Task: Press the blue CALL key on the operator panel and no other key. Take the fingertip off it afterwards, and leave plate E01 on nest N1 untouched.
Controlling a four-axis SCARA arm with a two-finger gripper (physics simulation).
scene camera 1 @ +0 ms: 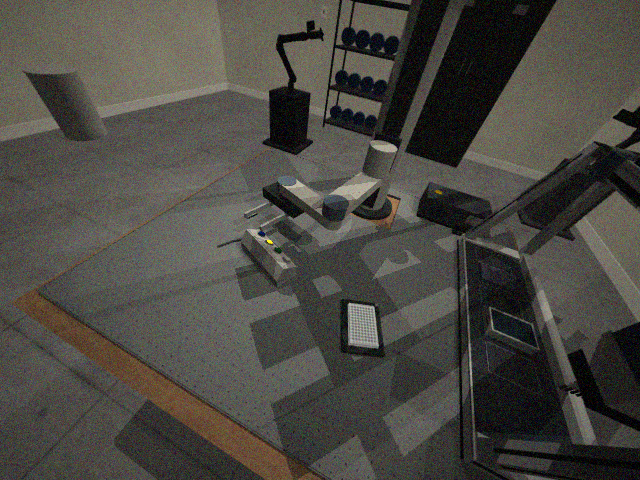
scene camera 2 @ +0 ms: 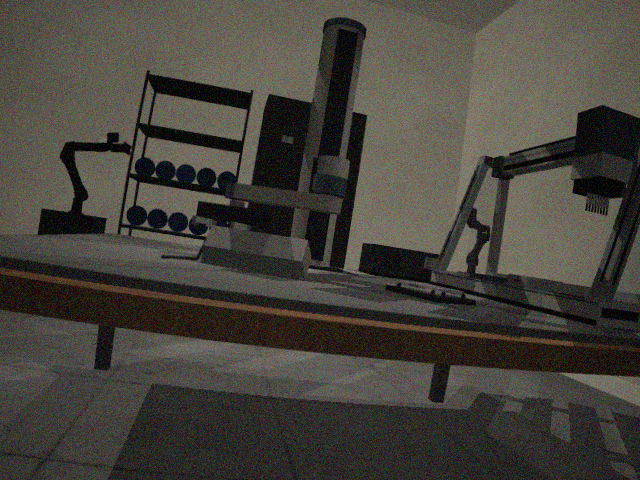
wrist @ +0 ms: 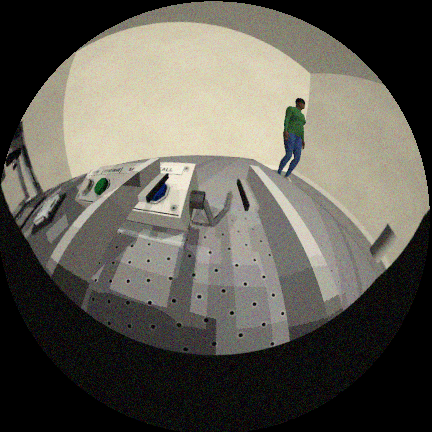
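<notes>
The operator panel stands on the table. My gripper is low at its CALL end, fingers apart and nothing between them. One fingertip is over the blue CALL key and partly hides it; contact cannot be told. The other fingertip is beyond the panel's end. The yellow key is hidden behind a finger in the wrist view. The green key is farther along. Plate E01 lies flat on nest N1.
A bent rod sticks out at the panel's CALL end, near the fingers. A black box stands near my arm's base. A framed deck is at the right. A person stands beyond the table.
</notes>
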